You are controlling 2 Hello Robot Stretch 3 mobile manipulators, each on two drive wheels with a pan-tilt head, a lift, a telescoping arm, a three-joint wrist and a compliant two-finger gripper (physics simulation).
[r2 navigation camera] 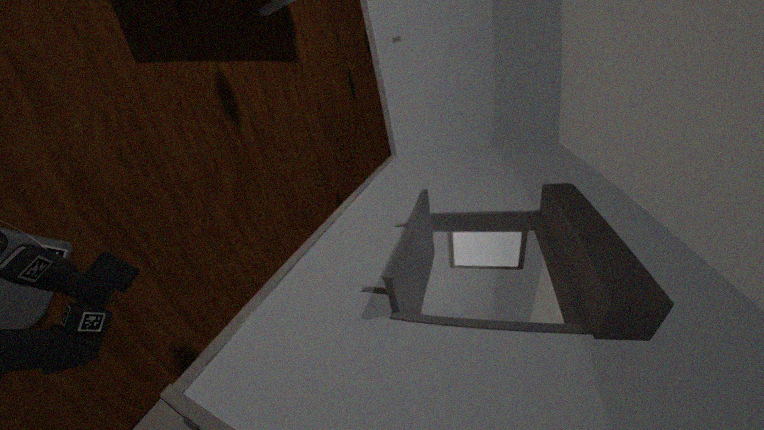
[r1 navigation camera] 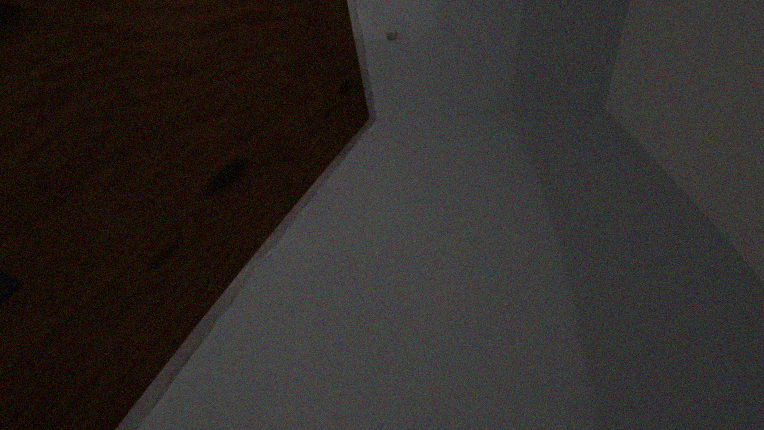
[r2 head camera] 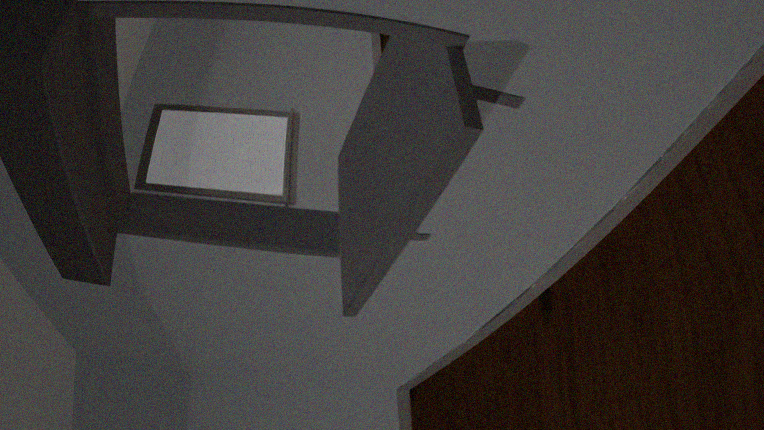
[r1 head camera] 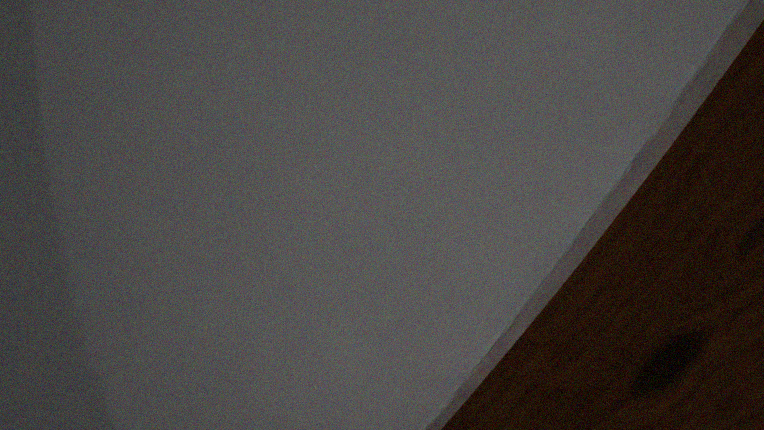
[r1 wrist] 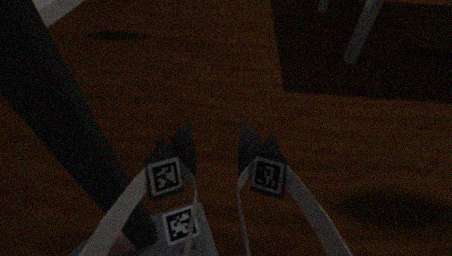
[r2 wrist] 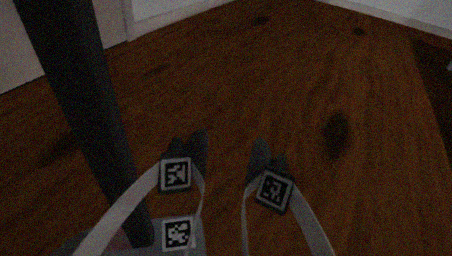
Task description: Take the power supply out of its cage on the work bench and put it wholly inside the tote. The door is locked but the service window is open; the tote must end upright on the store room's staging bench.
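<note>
The service window (r2 head camera: pixel 240 14) (r2 navigation camera: pixel 481 324) is an open, dark-framed hole in the grey wall. Its ledge (r2 head camera: pixel 406 138) (r2 navigation camera: pixel 411 259) sticks out on the floor side, with small brackets beneath. A dark box-like part (r2 head camera: pixel 64 160) (r2 navigation camera: pixel 598 267) borders its ceiling side. The r1 gripper (r1 wrist: pixel 216 142) is open and empty over the wood floor in the r1 wrist view. The r2 gripper (r2 wrist: pixel 230 146) is open and empty over the floor; it also shows at the left of the r2 navigation view. The power supply, cage, tote and both benches' tops do not show.
Through the window a bright framed panel (r2 head camera: pixel 219 152) (r2 navigation camera: pixel 486 248) shows on a far wall. A grey leg (r1 wrist: pixel 362 35) stands over a dark floor patch (r1 wrist: pixel 400 80) (r2 navigation camera: pixel 208 37). A pale panel (r2 wrist: pixel 15 55) meets the floor at left. A wall (r1 head camera: pixel 320 186) (r1 navigation camera: pixel 427 267) fills much of r1's upper views.
</note>
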